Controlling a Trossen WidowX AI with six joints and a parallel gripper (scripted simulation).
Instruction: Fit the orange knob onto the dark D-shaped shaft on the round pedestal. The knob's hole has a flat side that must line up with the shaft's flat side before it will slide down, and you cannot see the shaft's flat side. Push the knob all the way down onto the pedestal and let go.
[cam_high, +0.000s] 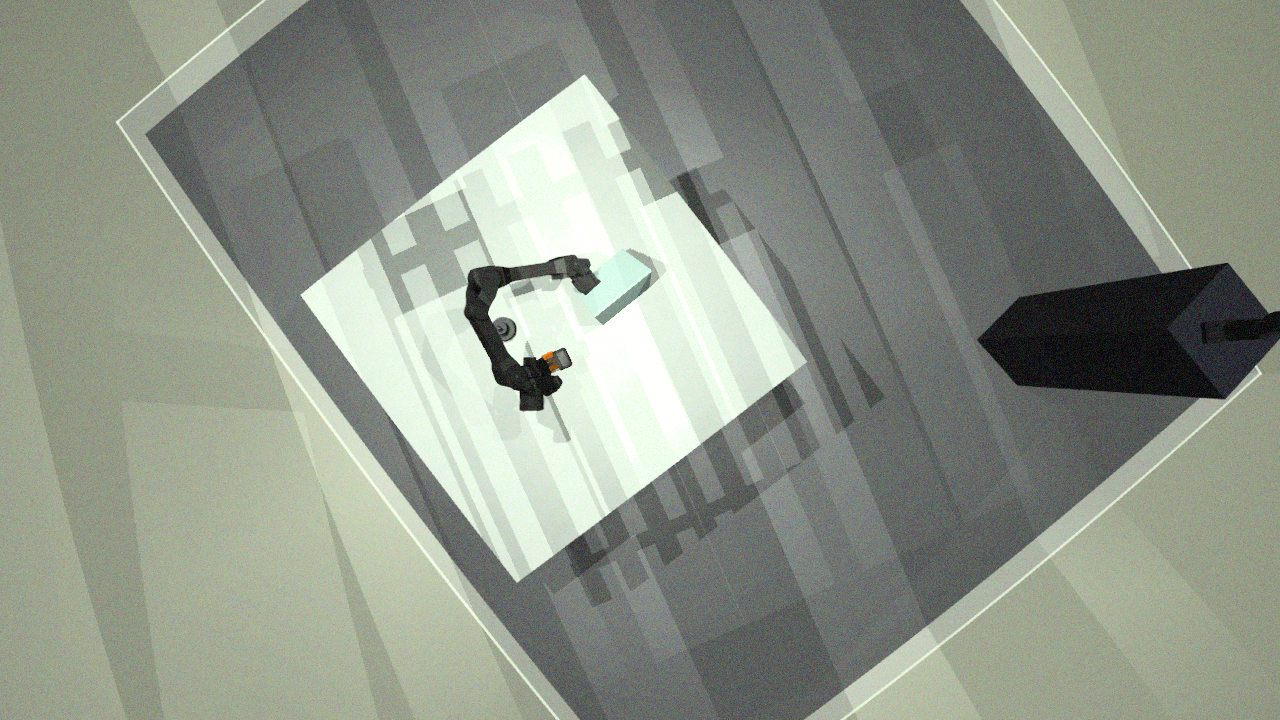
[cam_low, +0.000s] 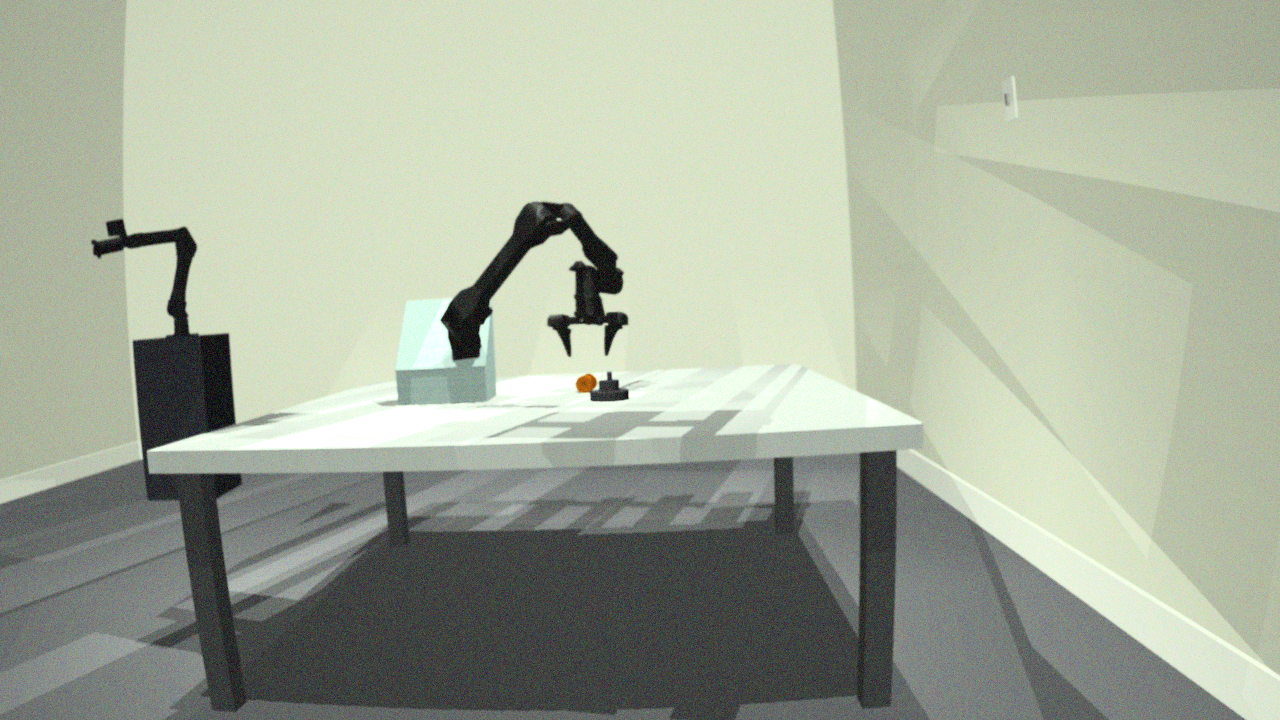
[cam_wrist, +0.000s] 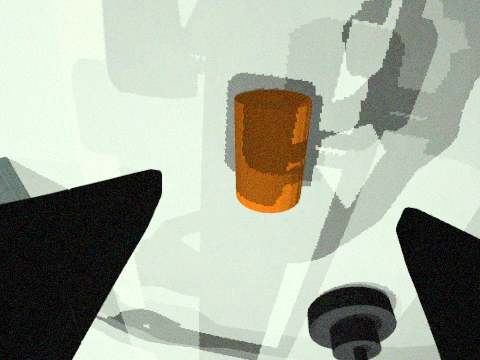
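Right now the orange knob is 60 mm below my gripper tip, 10 mm to the right of it and 10 mm behind it. Also, from my gripper tip: pedestal (210 mm to the right, 50 mm below, 40 mm ahead).
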